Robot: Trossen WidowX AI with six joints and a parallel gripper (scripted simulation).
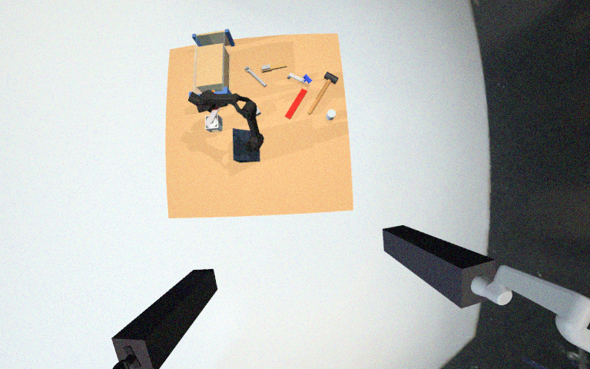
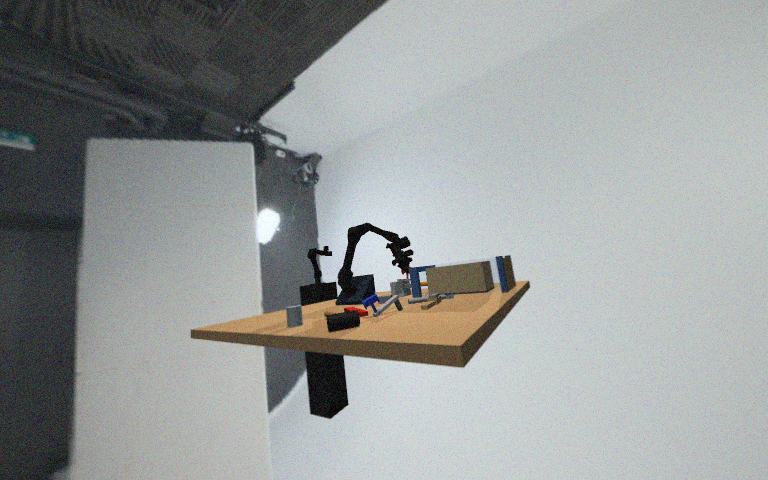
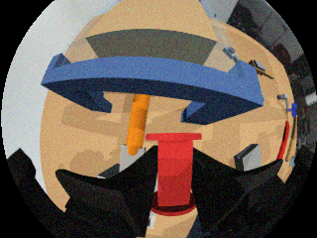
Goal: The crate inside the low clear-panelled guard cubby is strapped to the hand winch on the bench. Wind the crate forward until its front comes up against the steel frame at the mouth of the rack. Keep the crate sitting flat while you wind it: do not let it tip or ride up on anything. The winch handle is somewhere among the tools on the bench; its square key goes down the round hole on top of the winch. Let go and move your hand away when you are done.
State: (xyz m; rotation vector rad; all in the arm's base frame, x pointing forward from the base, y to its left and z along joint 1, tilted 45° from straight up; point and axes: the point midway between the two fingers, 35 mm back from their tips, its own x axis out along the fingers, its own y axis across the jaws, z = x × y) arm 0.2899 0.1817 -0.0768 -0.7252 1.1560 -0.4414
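Now: gripper tip 5 cm past the winch handle, 2 cm to the right of it and 3 cm above it. Also, from my gripper tip: winch: 12 cm behind, 5 cm to the left, 10 cm below; red knob: 2 cm behind; blue steel frame: 6 cm ahead, 4 cm to the left, 2 cm below.
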